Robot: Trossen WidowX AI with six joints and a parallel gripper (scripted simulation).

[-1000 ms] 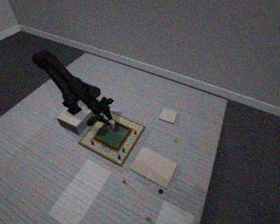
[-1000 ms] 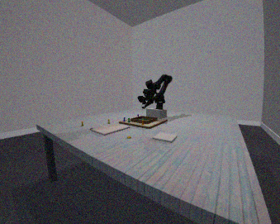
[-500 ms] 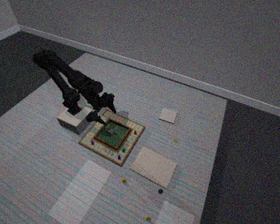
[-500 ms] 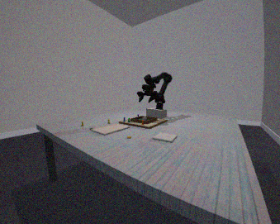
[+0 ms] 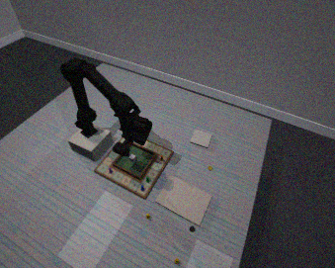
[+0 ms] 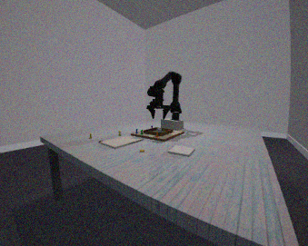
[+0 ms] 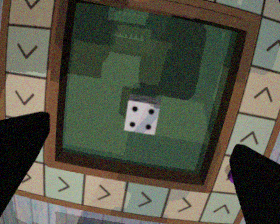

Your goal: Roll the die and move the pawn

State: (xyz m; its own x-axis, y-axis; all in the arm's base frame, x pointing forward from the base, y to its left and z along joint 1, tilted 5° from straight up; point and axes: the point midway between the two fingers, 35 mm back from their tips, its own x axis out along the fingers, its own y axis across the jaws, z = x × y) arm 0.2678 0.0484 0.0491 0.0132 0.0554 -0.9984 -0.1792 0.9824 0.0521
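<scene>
My gripper tip is now 10 cm short of the orange pawn, 9 cm to the right of it and 8 cm above it. Round my gripper tip: green tray (10 cm below); then white die (9 cm below, 1 cm behind); then green pawn (12 cm ahead, 8 cm below, 4 cm to the right).
</scene>
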